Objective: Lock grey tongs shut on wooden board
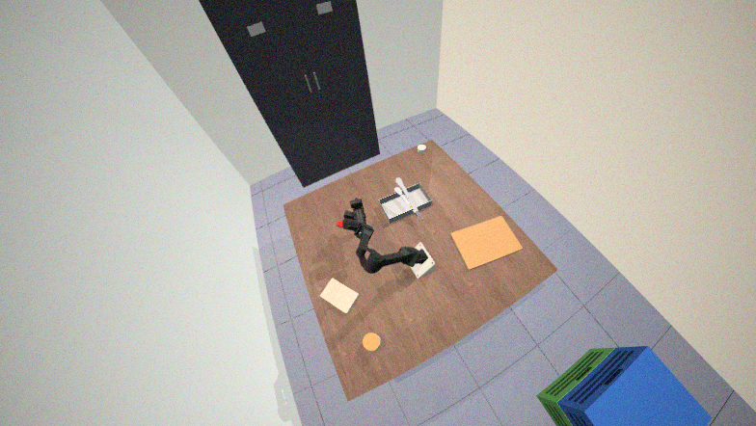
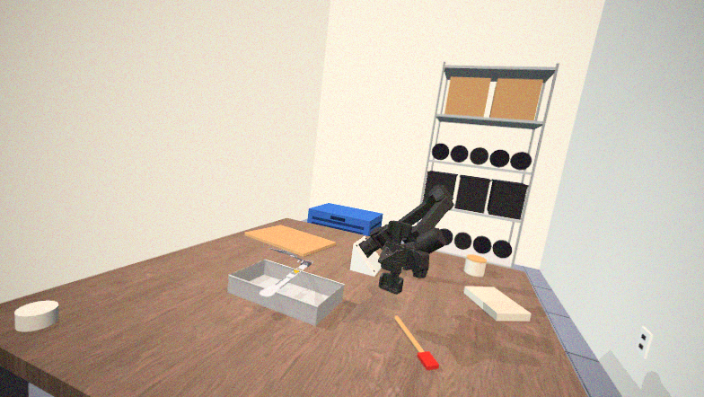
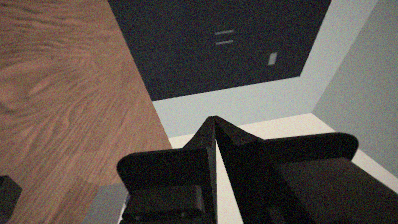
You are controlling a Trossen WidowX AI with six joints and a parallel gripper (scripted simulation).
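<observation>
Right now the grey roasting tin is 70 mm behind my gripper tip, 280 mm to the right of it and 180 mm below it. Also, from my gripper tip: pale block (400 mm behind, 330 mm to the left, 190 mm below); then red spatula (20 mm behind, 120 mm to the left, 200 mm below); then white round dish (320 mm ahead, 670 mm to the right, 190 mm below).
</observation>
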